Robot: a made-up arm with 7 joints.
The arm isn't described. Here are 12 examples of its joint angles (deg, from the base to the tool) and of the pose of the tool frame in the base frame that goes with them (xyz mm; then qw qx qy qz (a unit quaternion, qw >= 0)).
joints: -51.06 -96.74 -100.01 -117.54 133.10 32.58 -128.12
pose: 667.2 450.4 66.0 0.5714 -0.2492 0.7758 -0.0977
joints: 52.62 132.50 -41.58 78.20 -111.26 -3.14 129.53
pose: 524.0 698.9 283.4 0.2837 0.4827 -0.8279 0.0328
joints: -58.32 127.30 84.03 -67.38 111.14 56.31 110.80
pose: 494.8 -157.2 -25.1 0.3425 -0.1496 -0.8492 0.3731
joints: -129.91 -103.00 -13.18 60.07 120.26 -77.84 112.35
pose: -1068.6 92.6 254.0 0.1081 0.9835 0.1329 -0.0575
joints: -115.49 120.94 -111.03 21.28 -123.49 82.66 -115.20
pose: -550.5 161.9 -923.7 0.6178 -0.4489 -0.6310 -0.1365
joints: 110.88 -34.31 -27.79 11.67 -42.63 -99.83 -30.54
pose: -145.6 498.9 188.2 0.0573 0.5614 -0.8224 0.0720
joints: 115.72 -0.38 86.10 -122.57 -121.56 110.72 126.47
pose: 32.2 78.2 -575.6 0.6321 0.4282 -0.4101 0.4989
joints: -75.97 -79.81 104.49 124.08 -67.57 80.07 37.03
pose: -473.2 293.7 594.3 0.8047 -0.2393 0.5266 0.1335
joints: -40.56 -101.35 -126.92 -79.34 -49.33 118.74 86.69
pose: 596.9 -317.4 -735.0 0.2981 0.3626 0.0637 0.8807
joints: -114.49 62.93 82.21 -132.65 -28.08 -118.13 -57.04
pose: -105.2 591.8 -397.5 0.3487 0.4595 -0.8128 0.0819
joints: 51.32 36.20 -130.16 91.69 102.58 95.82 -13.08
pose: -71.9 -375.9 553.2 0.5221 0.7537 0.2429 0.3166
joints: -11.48 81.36 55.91 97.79 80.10 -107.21 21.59
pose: -625.3 -72.0 449.0 0.8739 -0.3776 0.1673 0.2564
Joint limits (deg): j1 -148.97..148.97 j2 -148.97..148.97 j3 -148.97..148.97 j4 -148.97..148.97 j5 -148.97..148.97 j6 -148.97..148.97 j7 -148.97..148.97
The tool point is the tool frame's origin. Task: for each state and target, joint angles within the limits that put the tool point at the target. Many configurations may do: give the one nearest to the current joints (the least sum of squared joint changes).
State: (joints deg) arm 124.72 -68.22 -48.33 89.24 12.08 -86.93 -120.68
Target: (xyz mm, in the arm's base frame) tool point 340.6 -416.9 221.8
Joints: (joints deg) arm 127.74 -53.98 -50.53 104.08 7.45 -70.45 -120.49
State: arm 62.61 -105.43 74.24 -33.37 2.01 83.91 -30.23
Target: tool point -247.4 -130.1 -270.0
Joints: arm 85.67 -113.08 15.88 -47.78 5.70 59.25 -30.94
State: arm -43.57 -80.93 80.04 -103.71 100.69 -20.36 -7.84
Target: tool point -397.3 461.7 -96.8
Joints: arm -38.96 -77.93 108.87 -113.21 91.06 0.54 -1.11
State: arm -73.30 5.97 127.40 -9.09 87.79 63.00 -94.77
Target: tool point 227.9 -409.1 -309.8
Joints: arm -79.88 -24.06 148.97 3.95 45.99 101.47 -88.72
